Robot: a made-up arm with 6 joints.
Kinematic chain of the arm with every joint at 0, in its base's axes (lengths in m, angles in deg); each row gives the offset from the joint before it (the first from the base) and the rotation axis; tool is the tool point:
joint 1: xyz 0 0 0.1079 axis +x
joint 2: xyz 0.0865 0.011 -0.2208 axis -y
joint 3: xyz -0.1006 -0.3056 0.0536 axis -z
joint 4: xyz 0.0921 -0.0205 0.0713 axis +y
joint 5: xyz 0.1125 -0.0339 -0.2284 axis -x
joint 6: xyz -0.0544 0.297 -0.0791 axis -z
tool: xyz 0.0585 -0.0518 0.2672
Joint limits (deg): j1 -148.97..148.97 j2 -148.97..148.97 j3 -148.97..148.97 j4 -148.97..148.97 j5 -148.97..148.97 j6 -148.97..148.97
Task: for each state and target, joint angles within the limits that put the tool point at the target. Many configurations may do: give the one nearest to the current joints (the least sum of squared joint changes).
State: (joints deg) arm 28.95 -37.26 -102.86 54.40 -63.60 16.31
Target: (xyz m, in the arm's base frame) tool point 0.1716 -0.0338 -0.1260
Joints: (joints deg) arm 19.40 -39.56 -91.93 61.00 -72.53 18.99
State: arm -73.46 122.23 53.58 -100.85 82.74 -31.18
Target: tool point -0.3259 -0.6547 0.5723
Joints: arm -54.52 132.35 68.69 -98.89 85.59 -28.45
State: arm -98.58 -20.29 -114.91 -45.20 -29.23 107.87
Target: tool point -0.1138 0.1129 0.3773
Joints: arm -113.80 -20.14 -114.44 -44.21 -15.40 110.03
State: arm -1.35 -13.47 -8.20 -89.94 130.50 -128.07
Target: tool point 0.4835 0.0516 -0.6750
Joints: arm 30.49 -46.01 -6.98 -68.99 129.17 -130.04
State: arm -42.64 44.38 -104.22 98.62 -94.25 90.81
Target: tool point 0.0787 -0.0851 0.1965
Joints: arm -54.61 50.28 -114.12 102.72 -105.06 99.08
